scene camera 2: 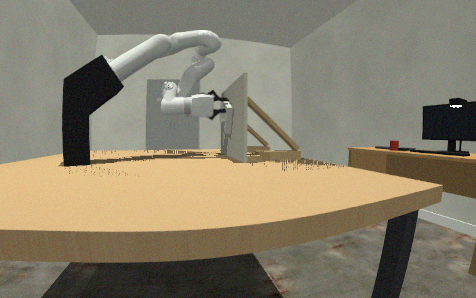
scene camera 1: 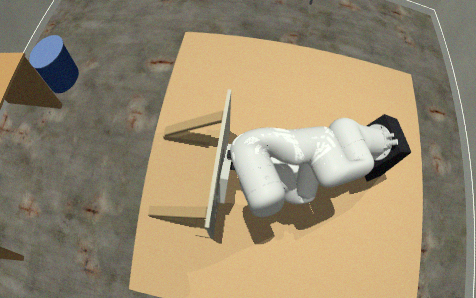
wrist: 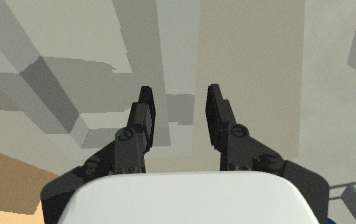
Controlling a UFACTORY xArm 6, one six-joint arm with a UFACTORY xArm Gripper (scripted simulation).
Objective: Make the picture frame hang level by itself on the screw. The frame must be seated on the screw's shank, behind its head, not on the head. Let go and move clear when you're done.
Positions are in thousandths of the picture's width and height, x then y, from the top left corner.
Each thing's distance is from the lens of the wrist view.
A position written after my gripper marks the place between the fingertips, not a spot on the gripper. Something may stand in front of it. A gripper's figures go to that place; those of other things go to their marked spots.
my gripper (wrist: 507, 440): 14 cm
grey picture frame (wrist: 215, 342): 15 cm
pale wall board (wrist: 721, 266): 15 cm
